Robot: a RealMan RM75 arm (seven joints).
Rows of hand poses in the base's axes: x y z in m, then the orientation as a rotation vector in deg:
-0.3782, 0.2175, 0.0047, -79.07, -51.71, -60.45
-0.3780, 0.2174, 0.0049, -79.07, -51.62, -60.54
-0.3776, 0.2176, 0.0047, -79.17, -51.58, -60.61
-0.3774, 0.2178, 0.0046, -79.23, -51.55, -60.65
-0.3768, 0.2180, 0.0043, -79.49, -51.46, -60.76
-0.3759, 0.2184, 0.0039, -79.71, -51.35, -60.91
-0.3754, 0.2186, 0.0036, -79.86, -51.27, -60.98
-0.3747, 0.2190, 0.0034, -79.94, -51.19, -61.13
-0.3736, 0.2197, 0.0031, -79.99, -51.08, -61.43
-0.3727, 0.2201, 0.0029, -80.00, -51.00, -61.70
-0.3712, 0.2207, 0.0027, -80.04, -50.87, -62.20
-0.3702, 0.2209, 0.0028, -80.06, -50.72, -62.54
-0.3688, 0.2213, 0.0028, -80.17, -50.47, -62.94
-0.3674, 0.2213, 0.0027, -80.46, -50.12, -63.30
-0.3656, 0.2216, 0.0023, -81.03, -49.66, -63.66
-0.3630, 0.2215, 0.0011, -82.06, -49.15, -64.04
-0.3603, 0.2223, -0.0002, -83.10, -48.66, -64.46
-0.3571, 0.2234, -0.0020, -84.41, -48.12, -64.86
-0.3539, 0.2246, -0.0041, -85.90, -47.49, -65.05
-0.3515, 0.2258, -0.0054, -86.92, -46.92, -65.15
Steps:
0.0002, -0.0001, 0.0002, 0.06, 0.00, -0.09
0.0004, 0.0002, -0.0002, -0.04, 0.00, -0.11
0.0002, 0.0002, -0.0001, -0.02, 0.00, -0.07
0.0006, 0.0002, -0.0003, -0.13, 0.04, -0.24
0.0009, 0.0004, -0.0004, -0.08, 0.02, -0.25
0.0005, 0.0002, -0.0003, -0.06, 0.03, -0.15
0.0007, 0.0004, -0.0002, 0.00, -0.03, -0.16
0.0011, 0.0007, -0.0003, 0.06, -0.12, -0.25
0.0009, 0.0004, -0.0002, 0.07, -0.12, -0.20
0.0015, 0.0006, -0.0002, 0.10, -0.23, -0.38
0.0010, 0.0002, 0.0001, 0.11, -0.12, -0.28
0.0014, 0.0004, 0.0000, 0.10, -0.09, -0.40
0.0014, 0.0000, -0.0001, 0.02, 0.04, -0.51
0.0018, 0.0003, -0.0004, -0.12, 0.16, -0.69
0.0026, -0.0001, -0.0012, -0.43, 0.28, -0.96
0.0027, 0.0008, -0.0013, -0.45, 0.24, -0.99
0.0032, 0.0011, -0.0018, -0.62, 0.33, -1.13
0.0032, 0.0012, -0.0021, -0.73, 0.55, -1.13
0.0024, 0.0012, -0.0013, -0.42, 0.46, -0.81

